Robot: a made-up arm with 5 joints.
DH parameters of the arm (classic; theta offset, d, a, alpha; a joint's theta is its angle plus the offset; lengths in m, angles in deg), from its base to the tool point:
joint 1: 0 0.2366 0 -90
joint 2: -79.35 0 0.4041 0
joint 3: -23.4 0 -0.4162 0
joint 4: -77.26 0 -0.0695 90
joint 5: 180 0.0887 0 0
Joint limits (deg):
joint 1: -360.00..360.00
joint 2: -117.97..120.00
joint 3: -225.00..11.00
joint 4: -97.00..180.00
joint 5: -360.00..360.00
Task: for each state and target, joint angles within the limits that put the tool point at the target. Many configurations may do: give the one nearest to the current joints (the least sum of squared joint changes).
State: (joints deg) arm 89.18 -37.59 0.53 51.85 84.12
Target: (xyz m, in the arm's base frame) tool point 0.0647 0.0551 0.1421
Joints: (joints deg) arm 40.42 -23.90 11.00 52.29 84.12
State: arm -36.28 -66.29 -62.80 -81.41 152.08
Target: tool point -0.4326 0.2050 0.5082
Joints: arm -25.36 -113.10 -52.37 -97.00 152.08
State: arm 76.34 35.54 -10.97 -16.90 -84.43
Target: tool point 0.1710 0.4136 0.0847
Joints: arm 67.54 28.66 -29.23 -19.41 -84.43
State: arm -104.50 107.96 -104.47 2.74 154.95
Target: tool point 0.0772 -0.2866 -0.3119
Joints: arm -74.92 84.21 -56.25 8.43 154.95
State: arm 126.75 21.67 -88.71 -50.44 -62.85
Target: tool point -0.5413 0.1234 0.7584
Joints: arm 167.16 7.77 -88.66 -54.85 -62.85
